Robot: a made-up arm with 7 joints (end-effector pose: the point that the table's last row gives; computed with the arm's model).
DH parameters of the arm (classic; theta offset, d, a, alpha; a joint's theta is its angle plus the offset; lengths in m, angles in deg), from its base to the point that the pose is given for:
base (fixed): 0 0.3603 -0.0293 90
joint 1: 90 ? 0.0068 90
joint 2: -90 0.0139 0.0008 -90
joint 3: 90 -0.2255 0.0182 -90
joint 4: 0 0.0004 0.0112 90
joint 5: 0 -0.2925 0.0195 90
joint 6: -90 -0.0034 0.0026 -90
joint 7: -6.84 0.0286 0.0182 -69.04
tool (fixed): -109.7 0.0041 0 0
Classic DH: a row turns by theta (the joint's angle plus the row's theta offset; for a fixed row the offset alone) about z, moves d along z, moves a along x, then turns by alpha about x.
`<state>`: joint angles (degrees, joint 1 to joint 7).
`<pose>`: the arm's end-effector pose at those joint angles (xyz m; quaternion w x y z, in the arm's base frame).
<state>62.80 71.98 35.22 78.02 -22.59 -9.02 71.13</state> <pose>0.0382 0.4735 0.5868 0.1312 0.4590 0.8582 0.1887</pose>
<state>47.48 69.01 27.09 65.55 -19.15 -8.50 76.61</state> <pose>0.1536 0.5103 0.4928 0.0310 -0.5332 -0.8442 0.0444</pose>
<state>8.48 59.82 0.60 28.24 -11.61 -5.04 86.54</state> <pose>0.0887 0.5344 0.1125 0.3786 -0.3088 -0.6018 0.6318</pose>
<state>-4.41 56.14 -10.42 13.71 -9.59 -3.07 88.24</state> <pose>-0.0505 0.5245 0.0646 0.4581 -0.1010 -0.4812 0.7405</pose>
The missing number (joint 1, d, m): -0.0923
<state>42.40 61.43 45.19 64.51 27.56 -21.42 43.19</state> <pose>0.1627 0.5161 0.4699 0.5617 0.5664 0.5900 0.1244</pose>
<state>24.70 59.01 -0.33 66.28 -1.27 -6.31 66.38</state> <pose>0.2891 0.4269 0.2662 0.1887 -0.6377 -0.6941 0.2755</pose>
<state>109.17 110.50 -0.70 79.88 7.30 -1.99 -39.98</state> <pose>-0.2421 0.4114 0.5950 0.7081 -0.1378 0.3154 0.6166</pose>
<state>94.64 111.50 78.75 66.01 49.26 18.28 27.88</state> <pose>-0.3954 0.3628 0.4410 0.7990 0.3510 0.0910 0.4798</pose>
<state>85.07 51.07 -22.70 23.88 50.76 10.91 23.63</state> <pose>0.3505 0.4503 0.3906 0.5490 0.3807 0.6118 -0.4235</pose>
